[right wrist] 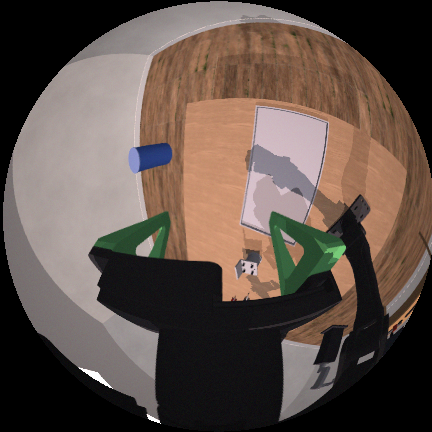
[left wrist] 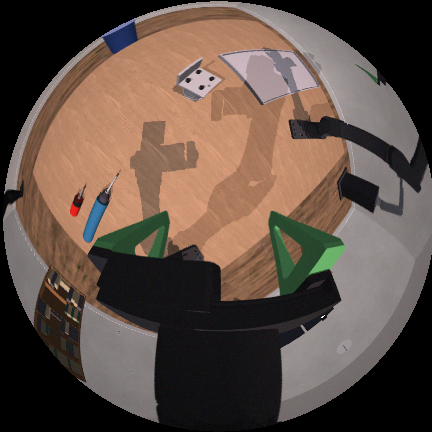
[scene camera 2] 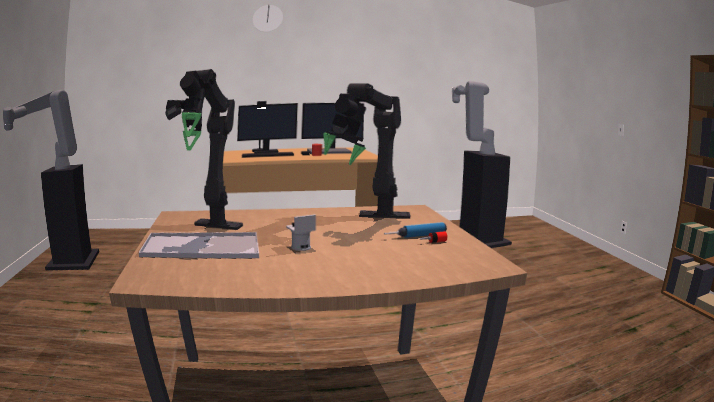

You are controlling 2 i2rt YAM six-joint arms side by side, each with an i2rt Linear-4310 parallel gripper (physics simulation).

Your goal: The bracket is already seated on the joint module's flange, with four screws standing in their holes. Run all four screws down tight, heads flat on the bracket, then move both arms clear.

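Seen in the pictures: left gripper, fingertip midpoint: (left wrist: pixel 218 215) (scene camera 2: pixel 337 159); right gripper, fingertip midpoint: (right wrist: pixel 219 216) (scene camera 2: pixel 188 143); left arm's base, origin of the base link: (scene camera 2: pixel 385 215); right arm's base, origin of the base link: (right wrist: pixel 347 222) (left wrist: pixel 307 129) (scene camera 2: pixel 218 225).
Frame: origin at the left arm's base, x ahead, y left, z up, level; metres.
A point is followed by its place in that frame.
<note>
The light grey L-shaped bracket (scene camera 2: pixel 305 223) @[x 0.471, y -0.249, z 0.087 m] (left wrist: pixel 201 81) @[x 0.436, y -0.271, z 0.066 m] (right wrist: pixel 248 267) @[x 0.441, y -0.269, z 0.066 m] sits on the round joint module (scene camera 2: pixel 301 241) @[x 0.470, y -0.262, z 0.029 m] near the middle of the table. Several dark round spots show at its screw positions in the left wrist view; how far the screws stand up is too small to tell. A blue electric screwdriver (scene camera 2: pixel 425 230) @[x 0.286, y 0.133, z 0.025 m] (left wrist: pixel 96 215) @[x 0.270, y 0.095, z 0.039 m] and a smaller red screwdriver (scene camera 2: pixel 438 237) @[x 0.354, y 0.171, z 0.021 m] (left wrist: pixel 76 205) @[x 0.333, y 0.155, z 0.031 m] lie on the table at the right of the scene view. My left gripper (scene camera 2: pixel 341 149) @[x 0.231, y -0.175, z 0.247 m] (left wrist: pixel 218 215) @[x 0.231, y -0.175, z 0.247 m] is open and empty, high above the table. My right gripper (right wrist: pixel 219 216) @[x 0.537, y -0.625, z 0.340 m] is open and empty, high above the tray side.
A shallow grey tray (scene camera 2: pixel 199 255) @[x 0.621, y -0.567, z 0.008 m] (left wrist: pixel 291 52) @[x 0.665, y -0.765, z 0.006 m] (right wrist: pixel 285 111) @[x 0.592, y -0.801, z 0.004 m] lies at the left of the table (scene camera 2: pixel 320 280) @[x 0.705, y -0.179, z 0.000 m]. A blue cylinder (left wrist: pixel 121 37) (right wrist: pixel 151 157) stands beyond the table edge in both wrist views. A desk (scene camera 2: pixel 295 177) with monitors stands behind the arms.
</note>
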